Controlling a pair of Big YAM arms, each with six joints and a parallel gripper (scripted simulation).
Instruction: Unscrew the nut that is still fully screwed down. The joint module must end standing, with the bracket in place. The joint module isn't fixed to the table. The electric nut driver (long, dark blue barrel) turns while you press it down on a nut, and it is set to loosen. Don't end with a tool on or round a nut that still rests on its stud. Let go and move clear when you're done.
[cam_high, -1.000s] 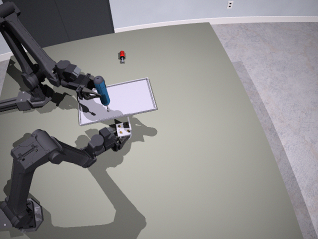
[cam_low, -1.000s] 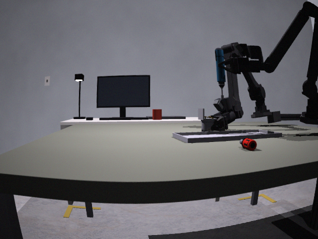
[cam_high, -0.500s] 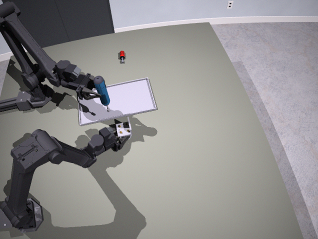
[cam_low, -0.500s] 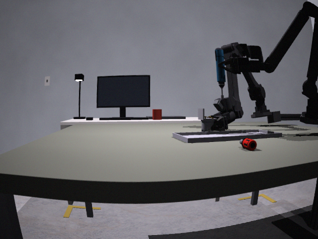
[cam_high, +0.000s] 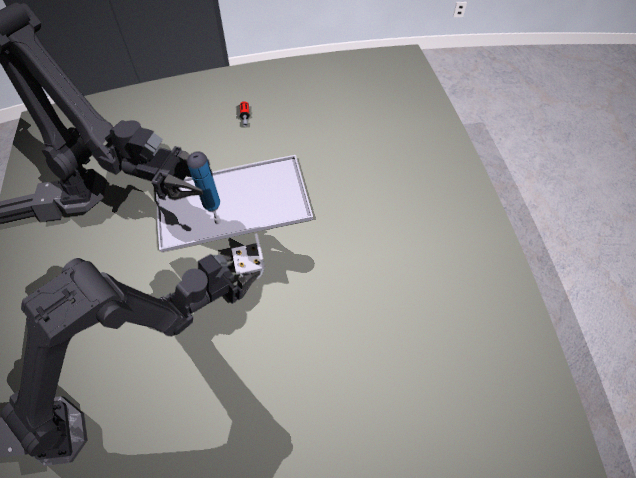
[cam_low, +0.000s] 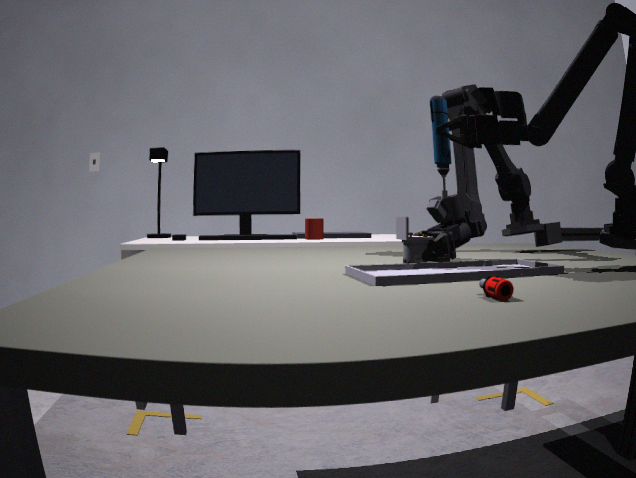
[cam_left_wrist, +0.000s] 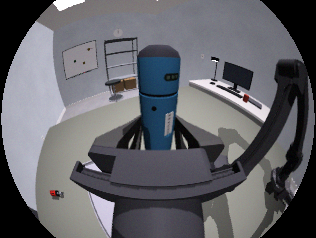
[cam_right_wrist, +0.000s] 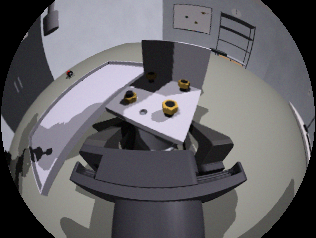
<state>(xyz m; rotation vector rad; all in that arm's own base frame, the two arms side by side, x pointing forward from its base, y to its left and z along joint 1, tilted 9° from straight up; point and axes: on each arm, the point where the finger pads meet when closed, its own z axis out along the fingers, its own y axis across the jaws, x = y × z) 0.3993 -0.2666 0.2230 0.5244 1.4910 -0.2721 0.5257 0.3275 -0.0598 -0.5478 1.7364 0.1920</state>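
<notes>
Right now my right hand is 50 mm below the bracket. Also, from my right hand: socket tip: 60 mm behind, 60 mm to the left, 150 mm above; then short red-handled tool: 10 mm ahead, 540 mm to the left, 10 mm below; then shallow white tray: 50 mm behind, 210 mm to the left, 20 mm below.
</notes>
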